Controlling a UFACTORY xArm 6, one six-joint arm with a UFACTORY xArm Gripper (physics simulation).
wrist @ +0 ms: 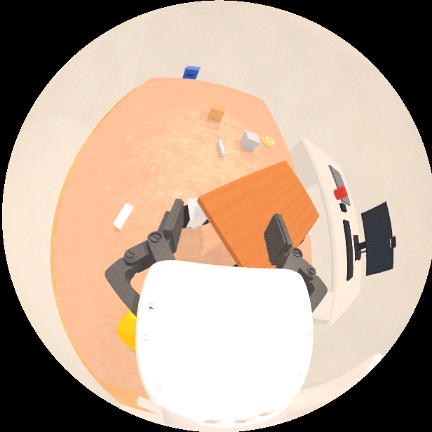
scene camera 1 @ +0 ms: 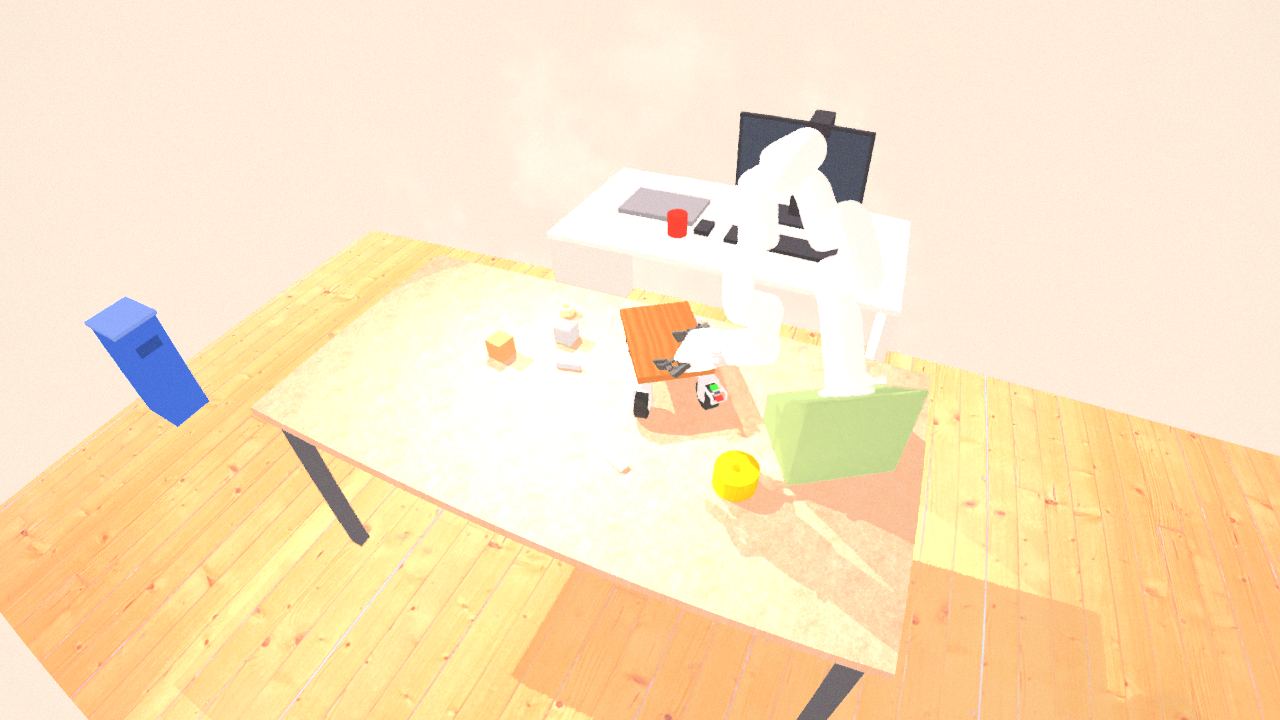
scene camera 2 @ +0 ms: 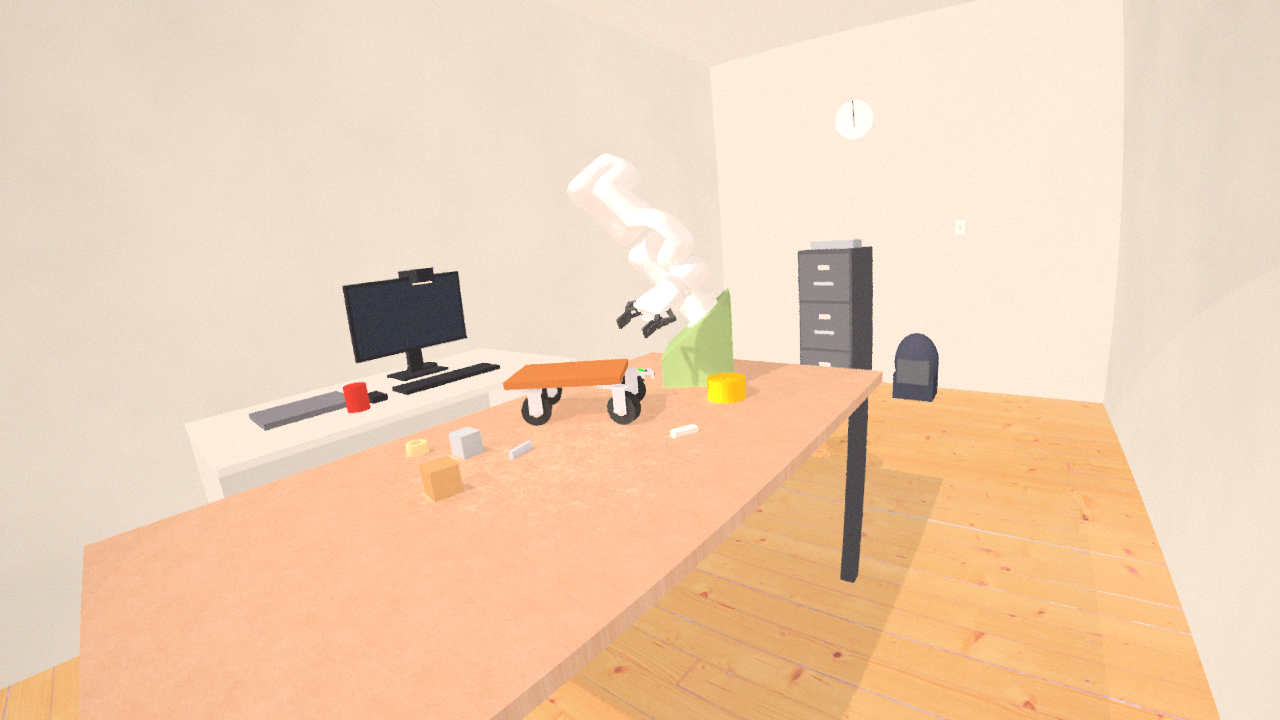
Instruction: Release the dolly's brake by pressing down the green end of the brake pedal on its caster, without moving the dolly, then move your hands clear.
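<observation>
The dolly (scene camera 1: 657, 344) (scene camera 2: 568, 373) (wrist: 260, 210) has an orange wooden top and stands upright on black wheels with white forks. On one caster, at the side toward the green block, sits a brake pedal with a green end (scene camera 1: 714, 387) (scene camera 2: 642, 369) and a red end (scene camera 1: 718, 397). In the wrist view the pedal does not show; my gripper's white body covers that area. My gripper (scene camera 1: 680, 350) (scene camera 2: 646, 319) (wrist: 227, 217) is open and empty, its two dark fingers wide apart. It hangs above the dolly's pedal side, apart from the pedal.
A pale green wedge-shaped block (scene camera 1: 845, 436) (scene camera 2: 702, 353) stands beside the arm's base. A yellow cylinder (scene camera 1: 735, 476) (scene camera 2: 725, 388) (wrist: 128, 331) stands near it. A white bar (scene camera 2: 683, 430) (wrist: 123, 216), an orange cube (scene camera 1: 500, 346) (scene camera 2: 441, 479) and a grey cube (scene camera 2: 465, 442) lie on the table.
</observation>
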